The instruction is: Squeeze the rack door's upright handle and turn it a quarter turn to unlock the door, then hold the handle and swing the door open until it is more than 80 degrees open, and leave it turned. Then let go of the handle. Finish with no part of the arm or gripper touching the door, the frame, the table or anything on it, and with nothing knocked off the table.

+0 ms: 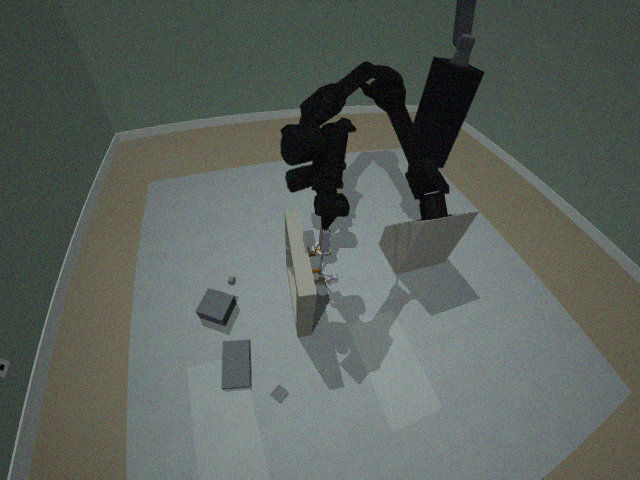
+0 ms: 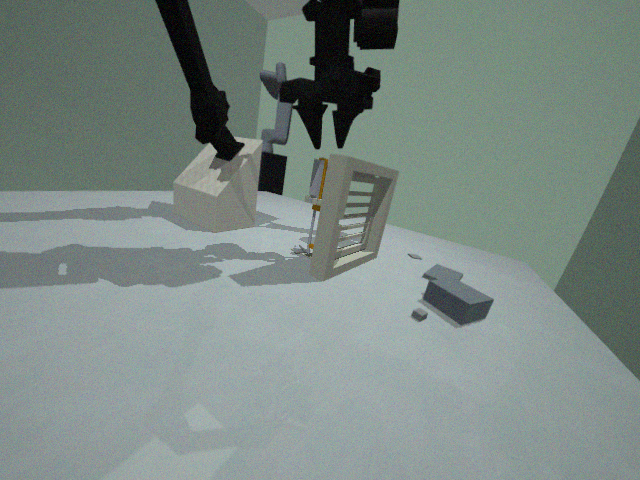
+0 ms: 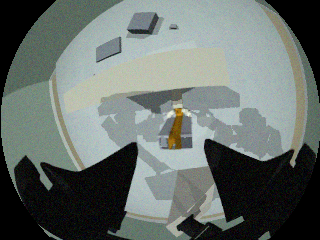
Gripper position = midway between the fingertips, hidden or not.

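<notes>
My gripper (image 1: 323, 221), (image 2: 329, 148), (image 3: 171, 145) is open and holds nothing. Visible as well: a beige rack frame (image 1: 302, 283), (image 2: 324, 266), (image 3: 194, 67); a grey box (image 1: 217, 307), (image 2: 464, 304); and a flat grey slab (image 1: 236, 366).
</notes>
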